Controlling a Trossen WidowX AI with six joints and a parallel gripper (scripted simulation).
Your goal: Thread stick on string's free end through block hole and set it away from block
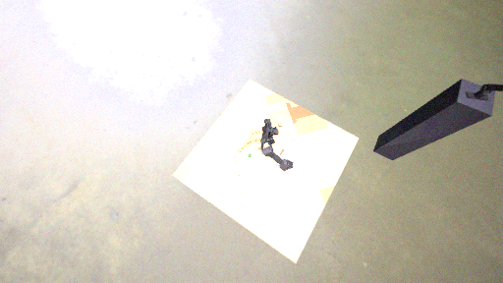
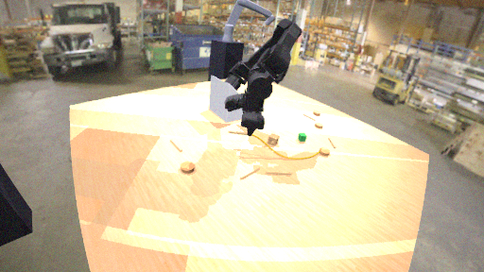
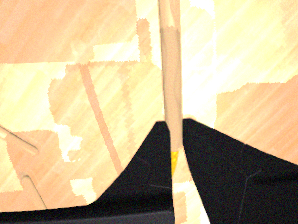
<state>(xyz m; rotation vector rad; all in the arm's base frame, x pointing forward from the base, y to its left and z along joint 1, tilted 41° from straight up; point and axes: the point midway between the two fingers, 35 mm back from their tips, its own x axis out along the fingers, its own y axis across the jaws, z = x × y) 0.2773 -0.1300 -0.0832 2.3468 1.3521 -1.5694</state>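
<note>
The wooden block is 110 mm to the left of my gripper tip, 40 mm below it and 30 mm ahead of it. From my gripper tip the other things lie so: green object 230 mm to the left, 80 mm ahead, 50 mm below; thin wooden stick 10 mm to the right, 10 mm behind; round wooden button 220 mm to the left, 190 mm ahead, 50 mm below.
</note>
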